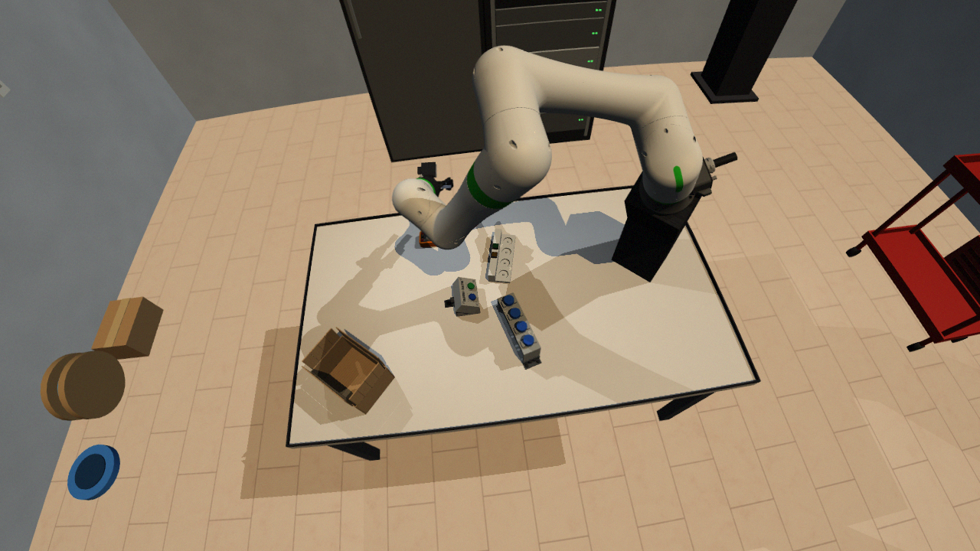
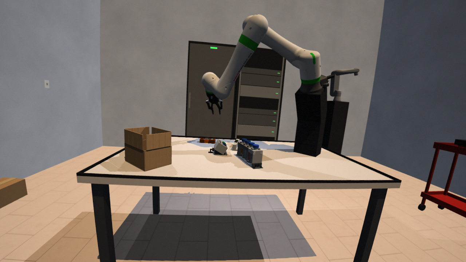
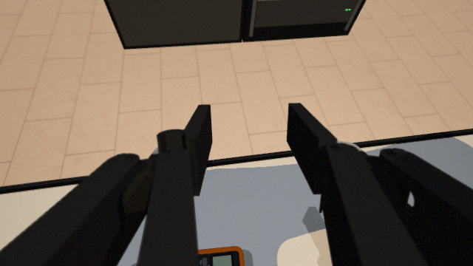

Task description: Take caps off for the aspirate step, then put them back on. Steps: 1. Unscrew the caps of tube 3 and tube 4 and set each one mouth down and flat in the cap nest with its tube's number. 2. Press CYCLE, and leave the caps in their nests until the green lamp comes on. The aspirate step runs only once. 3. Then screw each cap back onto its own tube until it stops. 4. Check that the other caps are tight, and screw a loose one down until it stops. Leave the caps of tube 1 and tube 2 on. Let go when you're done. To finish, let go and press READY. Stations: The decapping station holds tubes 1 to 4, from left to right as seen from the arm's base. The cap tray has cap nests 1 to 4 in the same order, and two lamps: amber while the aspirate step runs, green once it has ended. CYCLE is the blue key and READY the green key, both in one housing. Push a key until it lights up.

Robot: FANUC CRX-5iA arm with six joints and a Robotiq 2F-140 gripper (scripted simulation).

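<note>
My hand is 210 mm past the blue cap, 480 mm to the right of it and 150 mm above it. Also, from my hand: blue cycle key 70 mm behind, 370 mm to the left, 200 mm below; key housing 50 mm behind, 350 mm to the left, 210 mm below; green ready key 70 mm behind, 330 mm to the left, 200 mm below.
</note>
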